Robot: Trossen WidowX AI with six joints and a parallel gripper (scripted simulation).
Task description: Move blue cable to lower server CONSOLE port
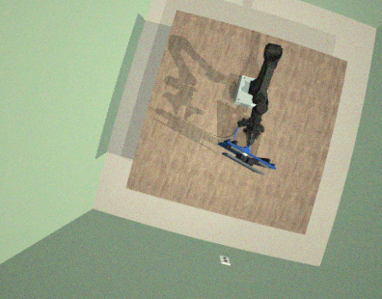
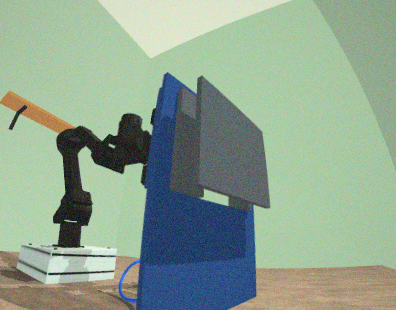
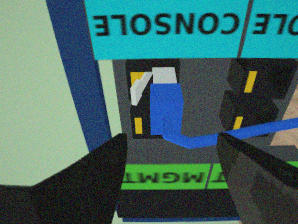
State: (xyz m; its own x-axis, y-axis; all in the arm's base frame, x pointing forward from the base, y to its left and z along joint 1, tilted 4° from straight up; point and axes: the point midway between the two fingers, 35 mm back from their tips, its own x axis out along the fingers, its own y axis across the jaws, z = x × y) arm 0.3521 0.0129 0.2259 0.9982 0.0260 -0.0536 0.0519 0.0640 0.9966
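My gripper tip is now 6 cm short of the blue plug, 1 cm to the left of it and 1 cm below it.
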